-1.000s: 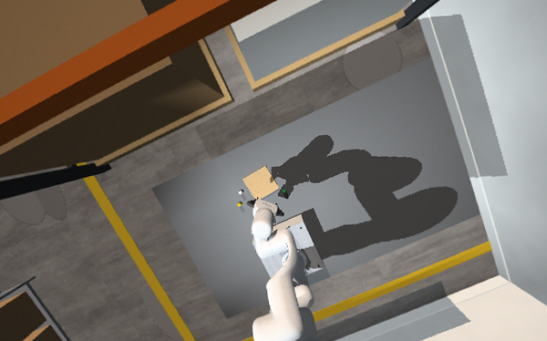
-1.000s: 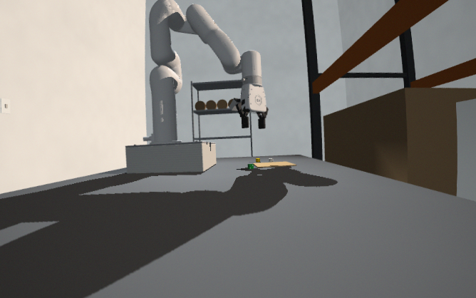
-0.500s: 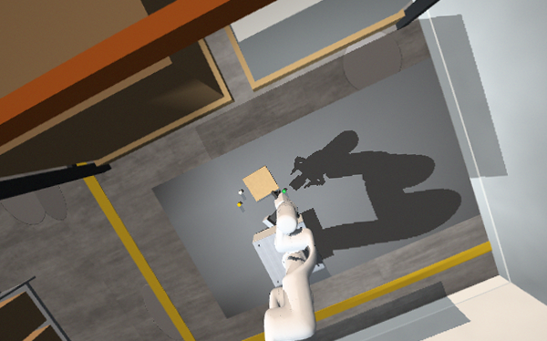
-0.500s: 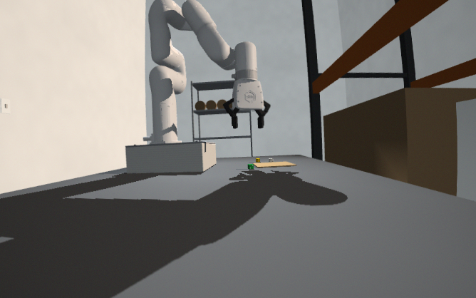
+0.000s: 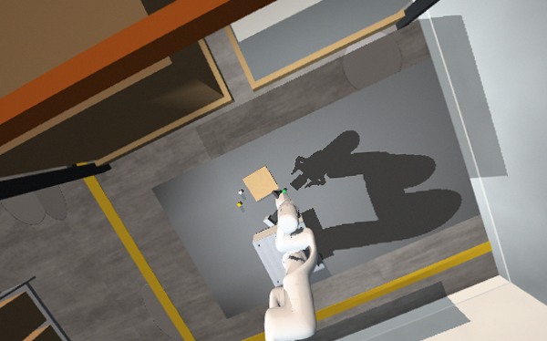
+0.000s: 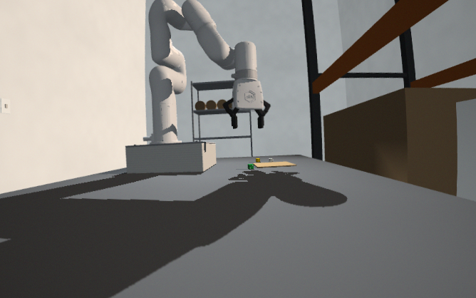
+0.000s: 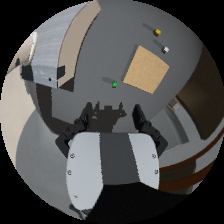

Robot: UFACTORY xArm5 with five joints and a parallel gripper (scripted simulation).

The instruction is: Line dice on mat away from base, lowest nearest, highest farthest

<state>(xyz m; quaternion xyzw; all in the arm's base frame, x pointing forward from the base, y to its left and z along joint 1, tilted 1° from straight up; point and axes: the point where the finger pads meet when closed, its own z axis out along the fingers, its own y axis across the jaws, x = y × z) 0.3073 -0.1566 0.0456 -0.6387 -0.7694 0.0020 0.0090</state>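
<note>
My hand is 140 mm above the green die. Also, from my hand: yellow die: 80 mm ahead, 240 mm to the left, 140 mm below; then white die: 130 mm ahead, 190 mm to the left, 140 mm below; then tan mat: 100 mm ahead, 80 mm to the left, 150 mm below.
</note>
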